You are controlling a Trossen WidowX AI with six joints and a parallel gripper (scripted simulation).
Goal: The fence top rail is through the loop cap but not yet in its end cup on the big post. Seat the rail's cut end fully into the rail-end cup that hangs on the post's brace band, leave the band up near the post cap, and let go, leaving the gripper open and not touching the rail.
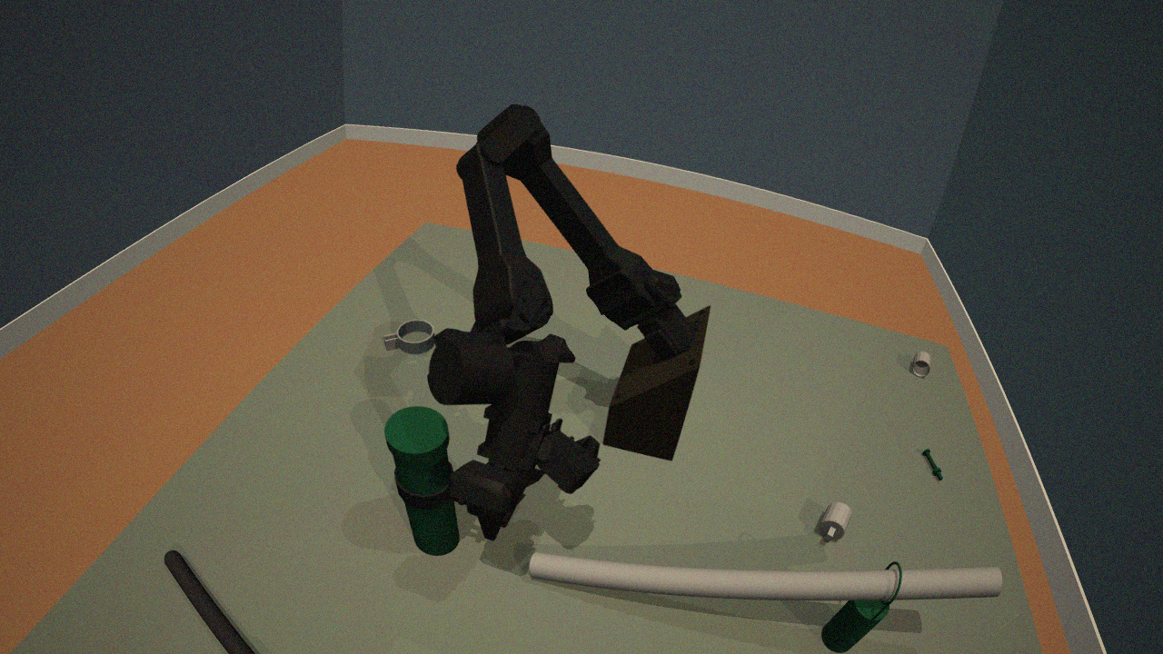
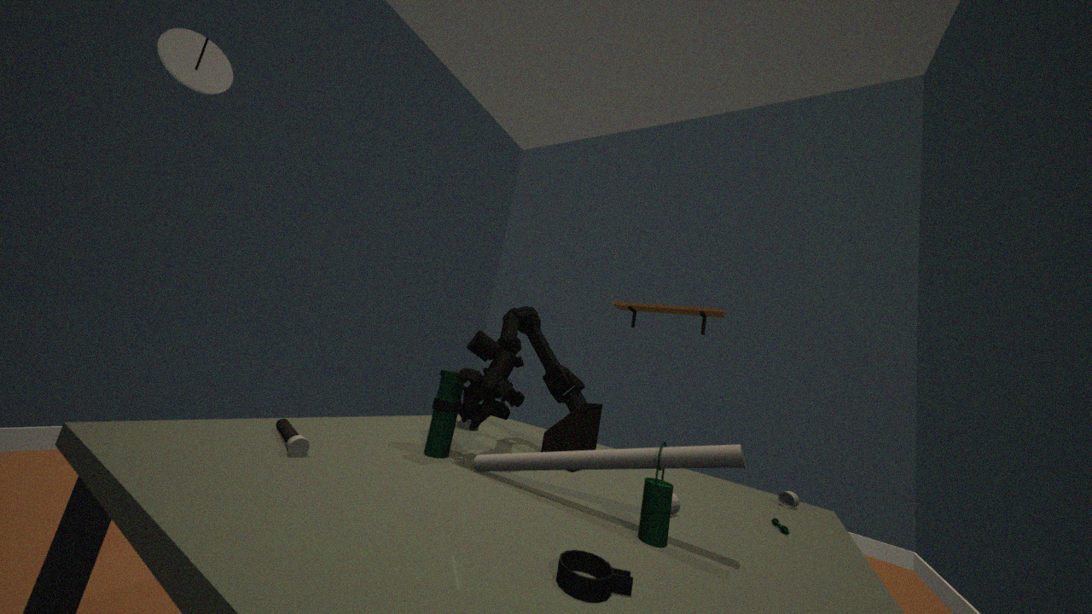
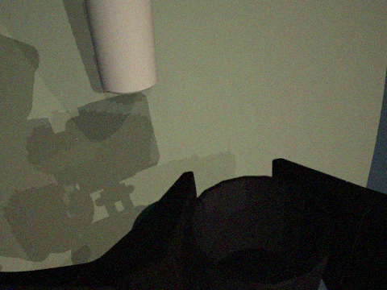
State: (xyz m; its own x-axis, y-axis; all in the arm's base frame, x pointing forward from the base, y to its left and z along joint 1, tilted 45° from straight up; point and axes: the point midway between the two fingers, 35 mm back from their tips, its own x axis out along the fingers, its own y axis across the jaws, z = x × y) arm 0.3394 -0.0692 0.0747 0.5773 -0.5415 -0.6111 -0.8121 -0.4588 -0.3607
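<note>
The black rail-end cup lies 30 mm to the right of my gripper tip, 30 mm above it and 20 mm behind it. Round my gripper tip: green bolt (600 mm to the left, 430 mm behind, 80 mm below); then short green post (440 mm to the left, 50 mm behind, 10 mm above).
</note>
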